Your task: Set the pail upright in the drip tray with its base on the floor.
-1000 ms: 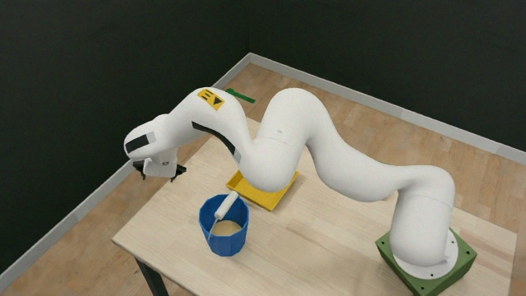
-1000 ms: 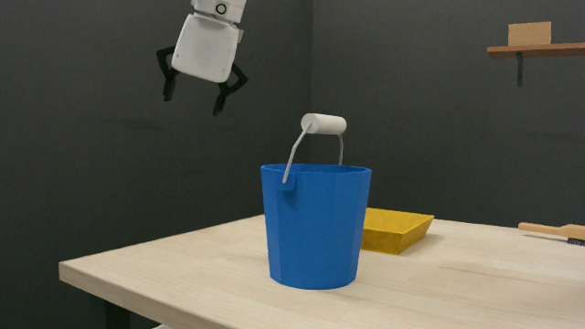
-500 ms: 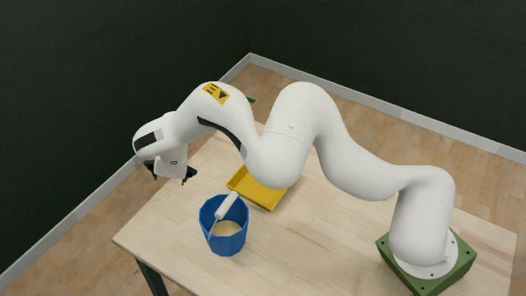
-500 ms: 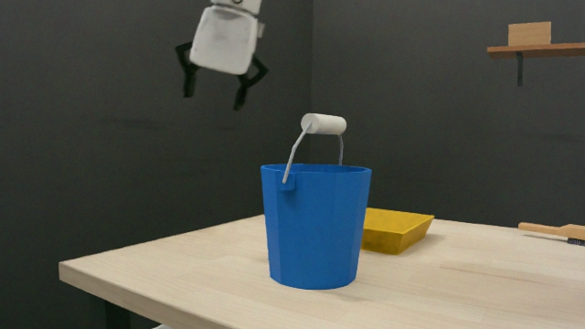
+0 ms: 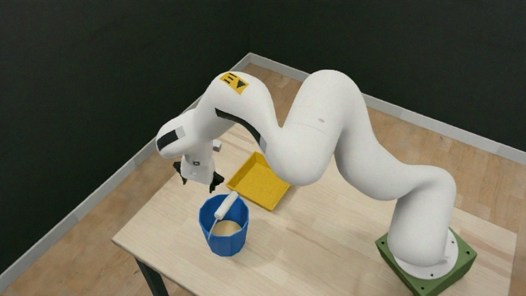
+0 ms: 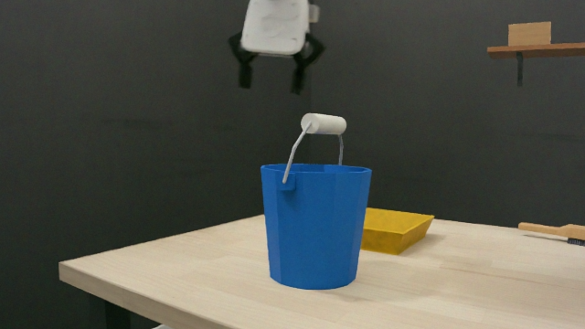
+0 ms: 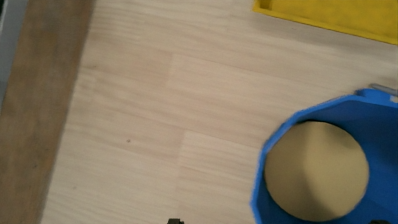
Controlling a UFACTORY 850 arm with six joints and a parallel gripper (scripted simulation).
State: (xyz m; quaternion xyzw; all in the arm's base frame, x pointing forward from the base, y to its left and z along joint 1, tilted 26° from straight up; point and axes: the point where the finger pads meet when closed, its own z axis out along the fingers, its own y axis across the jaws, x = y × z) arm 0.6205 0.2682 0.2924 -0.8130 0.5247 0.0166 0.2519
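Right now the pail handle is 8 cm behind my hand, 3 cm to the right of it and 9 cm below it. Round my hand: blue pail (8 cm behind, 3 cm to the right, 16 cm below); then yellow drip tray (1 cm ahead, 31 cm to the right, 30 cm below).
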